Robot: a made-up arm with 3 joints. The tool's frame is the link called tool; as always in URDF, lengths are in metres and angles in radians. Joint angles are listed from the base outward. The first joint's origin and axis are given. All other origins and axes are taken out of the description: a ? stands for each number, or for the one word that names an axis. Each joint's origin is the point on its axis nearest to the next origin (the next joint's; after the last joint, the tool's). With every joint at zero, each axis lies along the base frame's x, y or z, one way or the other. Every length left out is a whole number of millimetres.
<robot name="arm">
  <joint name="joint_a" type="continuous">
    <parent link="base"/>
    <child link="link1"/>
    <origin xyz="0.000 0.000 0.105"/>
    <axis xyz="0 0 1"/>
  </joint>
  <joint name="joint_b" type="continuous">
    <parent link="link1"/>
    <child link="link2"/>
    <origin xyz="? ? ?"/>
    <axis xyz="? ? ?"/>
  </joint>
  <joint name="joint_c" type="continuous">
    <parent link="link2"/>
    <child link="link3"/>
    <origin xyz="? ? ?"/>
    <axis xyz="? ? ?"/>
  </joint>
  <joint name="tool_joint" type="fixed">
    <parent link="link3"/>
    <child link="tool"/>
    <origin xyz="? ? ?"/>
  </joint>
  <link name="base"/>
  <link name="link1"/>
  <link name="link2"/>
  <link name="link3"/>
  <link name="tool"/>
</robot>
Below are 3 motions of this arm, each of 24 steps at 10 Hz.
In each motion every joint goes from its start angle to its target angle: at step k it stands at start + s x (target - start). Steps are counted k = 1, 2, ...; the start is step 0. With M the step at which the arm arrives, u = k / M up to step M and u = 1 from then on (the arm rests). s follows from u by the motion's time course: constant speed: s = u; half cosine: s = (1 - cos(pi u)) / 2; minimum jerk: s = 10 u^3 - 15 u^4 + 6 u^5.
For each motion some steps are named. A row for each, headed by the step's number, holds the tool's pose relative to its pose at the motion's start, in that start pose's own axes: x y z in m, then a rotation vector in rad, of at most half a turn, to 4 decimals.
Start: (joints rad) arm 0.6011 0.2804 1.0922
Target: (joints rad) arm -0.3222 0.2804 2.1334
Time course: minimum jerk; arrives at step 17
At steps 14, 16, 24:
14: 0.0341 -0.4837 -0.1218 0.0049 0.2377 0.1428
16: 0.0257 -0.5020 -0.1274 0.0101 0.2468 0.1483
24: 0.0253 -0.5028 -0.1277 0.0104 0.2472 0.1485

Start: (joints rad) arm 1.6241 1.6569 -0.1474
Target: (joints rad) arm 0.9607 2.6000 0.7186
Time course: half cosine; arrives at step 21
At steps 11, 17, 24:
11: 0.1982 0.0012 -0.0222 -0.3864 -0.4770 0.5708
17: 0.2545 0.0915 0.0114 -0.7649 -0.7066 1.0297
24: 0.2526 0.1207 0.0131 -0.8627 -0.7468 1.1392

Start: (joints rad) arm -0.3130 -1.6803 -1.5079
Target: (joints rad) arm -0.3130 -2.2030 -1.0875
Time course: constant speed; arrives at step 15
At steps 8, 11, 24:
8: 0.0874 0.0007 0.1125 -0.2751 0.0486 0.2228
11: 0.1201 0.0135 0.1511 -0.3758 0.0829 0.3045
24: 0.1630 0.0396 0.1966 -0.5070 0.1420 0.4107

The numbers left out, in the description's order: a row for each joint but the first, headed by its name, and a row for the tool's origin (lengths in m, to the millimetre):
joint_b: xyz 0.036 0.581 0.000, axis 0 -1 0
joint_c: xyz -0.017 0.000 -0.064, axis 0 0 1
tool: xyz -0.031 -0.390 0.000

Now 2 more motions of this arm.
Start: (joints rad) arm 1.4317 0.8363 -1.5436
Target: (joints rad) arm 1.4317 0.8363 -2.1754
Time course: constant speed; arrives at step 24
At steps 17, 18, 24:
17: -0.1657 0.0518 0.0000 0.0000 0.0000 -0.4475
18: -0.1745 0.0571 0.0000 0.0000 0.0000 -0.4738
24: -0.2243 0.0936 0.0000 0.0000 0.0000 -0.6318

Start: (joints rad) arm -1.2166 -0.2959 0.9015
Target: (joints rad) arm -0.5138 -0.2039 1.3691
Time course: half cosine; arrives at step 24
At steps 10, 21, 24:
10: 0.0612 0.1216 -0.0201 -0.0681 0.0414 0.4236
21: 0.0560 0.3829 -0.0771 -0.1543 0.1194 1.1034
24: 0.0499 0.4009 -0.0817 -0.1589 0.1249 1.1472

